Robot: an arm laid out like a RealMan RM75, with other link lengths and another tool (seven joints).
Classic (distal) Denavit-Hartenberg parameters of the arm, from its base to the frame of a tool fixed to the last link. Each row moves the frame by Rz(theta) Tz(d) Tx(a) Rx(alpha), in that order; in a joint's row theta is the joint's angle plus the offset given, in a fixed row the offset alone. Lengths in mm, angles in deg.
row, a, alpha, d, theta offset
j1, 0, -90, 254.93, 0
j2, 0, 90, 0, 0
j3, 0, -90, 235.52, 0
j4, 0, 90, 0, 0
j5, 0, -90, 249.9, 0
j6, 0, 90, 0, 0
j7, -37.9, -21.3, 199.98, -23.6
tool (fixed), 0, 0, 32.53, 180
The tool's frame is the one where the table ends.
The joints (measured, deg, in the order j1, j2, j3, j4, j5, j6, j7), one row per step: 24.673 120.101 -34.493 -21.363 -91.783 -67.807 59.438; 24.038 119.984 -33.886 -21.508 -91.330 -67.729 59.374; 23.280 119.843 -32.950 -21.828 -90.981 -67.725 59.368; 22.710 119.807 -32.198 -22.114 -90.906 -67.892 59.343; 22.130 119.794 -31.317 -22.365 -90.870 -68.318 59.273; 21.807 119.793 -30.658 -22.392 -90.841 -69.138 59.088; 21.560 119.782 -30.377 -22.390 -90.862 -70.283 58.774; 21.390 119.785 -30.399 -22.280 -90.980 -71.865 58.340; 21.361 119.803 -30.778 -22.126 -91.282 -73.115 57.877; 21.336 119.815 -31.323 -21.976 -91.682 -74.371 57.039; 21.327 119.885 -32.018 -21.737 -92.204 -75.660 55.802; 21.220 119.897 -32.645 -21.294 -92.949 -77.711 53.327
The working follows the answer.
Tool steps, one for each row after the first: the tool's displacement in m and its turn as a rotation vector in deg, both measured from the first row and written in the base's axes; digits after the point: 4 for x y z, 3 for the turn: 0.0060 -0.0007 0.0053 0.999 0.189 -0.991; 0.0134 -0.0016 0.0127 2.267 0.370 -2.131; 0.0181 -0.0031 0.0175 3.088 0.506 -2.800; 0.0222 -0.0052 0.0224 3.924 0.788 -3.310; 0.0226 -0.0075 0.0254 4.416 1.252 -3.161; 0.0207 -0.0105 0.0267 4.543 1.630 -2.403; 0.0160 -0.0146 0.0260 4.259 2.072 -1.017; 0.0110 -0.0185 0.0230 3.561 2.180 0.429; 0.0057 -0.0229 0.0189 2.758 1.901 2.181; -0.0002 -0.0285 0.0129 1.786 1.368 4.245; -0.0074 -0.0376 0.0061 0.910 0.328 7.445
Tool pose at each row, in the base's axes (x y z in m, rotation vector in deg; rounded; the steps above come from the unrounded poses): 0.2836 0.4086 -0.0327 -14.704 -146.984 -39.654; 0.2897 0.4079 -0.0273 -15.717 -146.426 -41.223; 0.2970 0.4070 -0.0200 -16.831 -145.745 -43.182; 0.3017 0.4055 -0.0152 -17.465 -145.270 -44.414; 0.3058 0.4034 -0.0103 -17.926 -144.639 -45.556; 0.3062 0.4012 -0.0073 -17.694 -143.980 -45.964; 0.3043 0.3982 -0.0060 -16.774 -143.560 -45.724; 0.2996 0.3940 -0.0067 -15.202 -143.243 -44.721; 0.2946 0.3902 -0.0097 -13.603 -143.402 -43.292; 0.2893 0.3857 -0.0138 -11.535 -143.927 -41.735; 0.2834 0.3801 -0.0198 -9.045 -144.701 -39.919; 0.2762 0.3710 -0.0266 -4.901 -145.737 -37.922

